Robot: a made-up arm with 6 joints.
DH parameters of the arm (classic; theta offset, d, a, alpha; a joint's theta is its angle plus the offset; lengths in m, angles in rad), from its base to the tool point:
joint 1: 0 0.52 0.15 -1.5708
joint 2: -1.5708 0 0.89 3.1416
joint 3: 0 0 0.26 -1.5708
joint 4: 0 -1.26 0 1.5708
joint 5: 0 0 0 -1.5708
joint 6: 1.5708 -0.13 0 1.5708
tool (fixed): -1.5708 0 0 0
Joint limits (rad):
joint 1: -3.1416..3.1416
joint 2: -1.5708..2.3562
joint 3: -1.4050..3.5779
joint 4: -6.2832..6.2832
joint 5: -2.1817..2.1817
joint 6: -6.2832..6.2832
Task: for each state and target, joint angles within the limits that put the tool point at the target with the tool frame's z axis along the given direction. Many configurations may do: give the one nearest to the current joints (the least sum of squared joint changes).
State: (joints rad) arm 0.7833 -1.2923 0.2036 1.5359 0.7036 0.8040
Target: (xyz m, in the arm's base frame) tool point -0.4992 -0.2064 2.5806 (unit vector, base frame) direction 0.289 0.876 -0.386
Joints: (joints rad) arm 0.5053 -0.7292 0.7179 1.4821 0.4908 0.8822
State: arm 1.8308 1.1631 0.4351 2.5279 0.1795 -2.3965
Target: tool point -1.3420 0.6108 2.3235 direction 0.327 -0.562 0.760
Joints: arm 2.7175 0.3255 0.8801 2.6704 -0.0762 -2.2841
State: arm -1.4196 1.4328 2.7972 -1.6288 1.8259 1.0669
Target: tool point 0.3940 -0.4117 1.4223 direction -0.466 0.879 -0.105
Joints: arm -0.6234 1.8641 3.5456 -1.1165 2.0392 1.5643
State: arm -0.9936 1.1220 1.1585 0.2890 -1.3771 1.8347
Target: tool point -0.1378 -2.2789 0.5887 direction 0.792 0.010 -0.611
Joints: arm -1.5964 1.3087 1.0588 0.6602 -1.4738 1.4482
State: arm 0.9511 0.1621 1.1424 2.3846 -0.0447 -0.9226
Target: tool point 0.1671 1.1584 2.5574 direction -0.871 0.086 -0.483
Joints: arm 1.3904 0.4071 1.3224 2.3750 0.5025 -0.4820
